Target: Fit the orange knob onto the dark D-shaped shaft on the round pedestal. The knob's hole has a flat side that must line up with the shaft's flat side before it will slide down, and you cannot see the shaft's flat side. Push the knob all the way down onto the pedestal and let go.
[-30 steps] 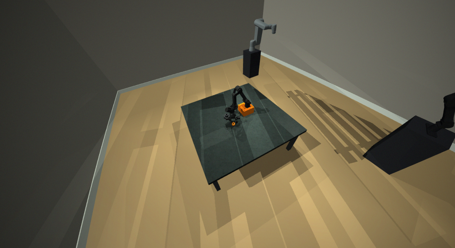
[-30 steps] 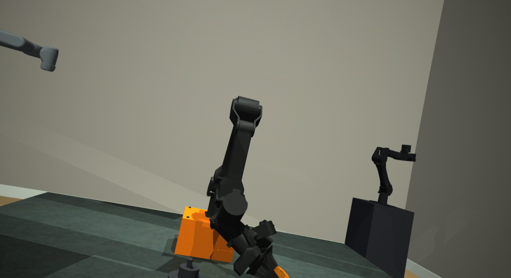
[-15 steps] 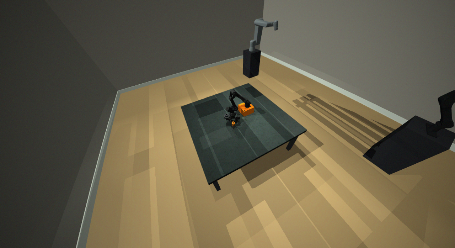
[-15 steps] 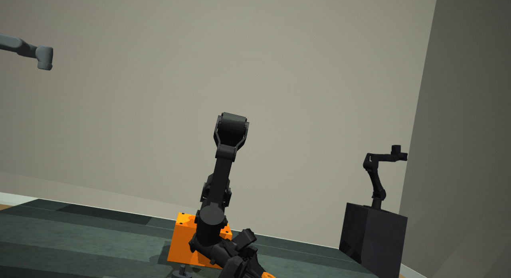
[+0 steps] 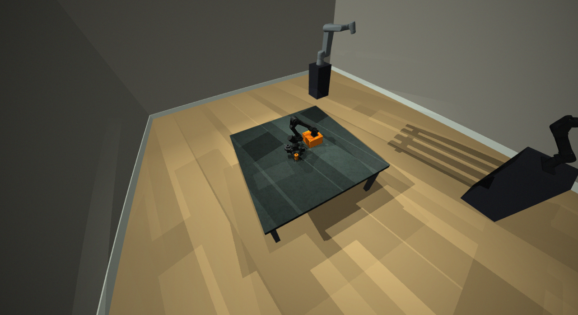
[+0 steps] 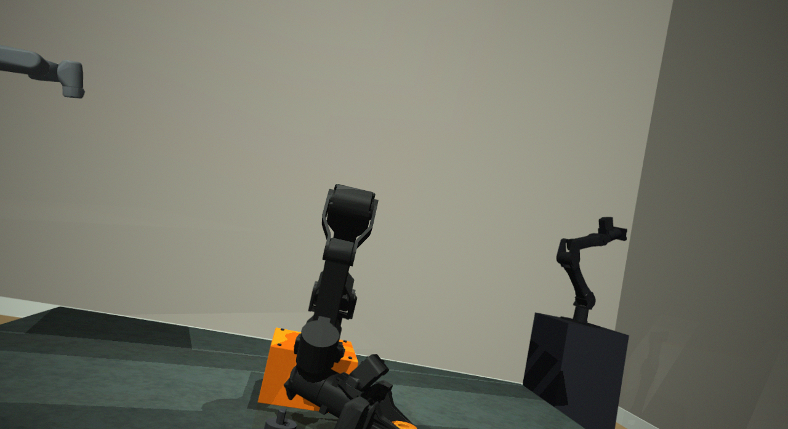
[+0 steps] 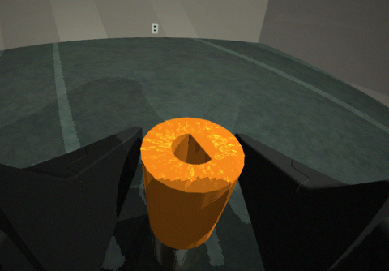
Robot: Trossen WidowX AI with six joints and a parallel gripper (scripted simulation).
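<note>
The orange knob is 1 cm behind my gripper tip, 1 cm to the right of it and 2 cm below it. From my gripper tip the other things lie so: round dark pedestal 1 cm behind, 20 cm to the right, 2 cm below.
</note>
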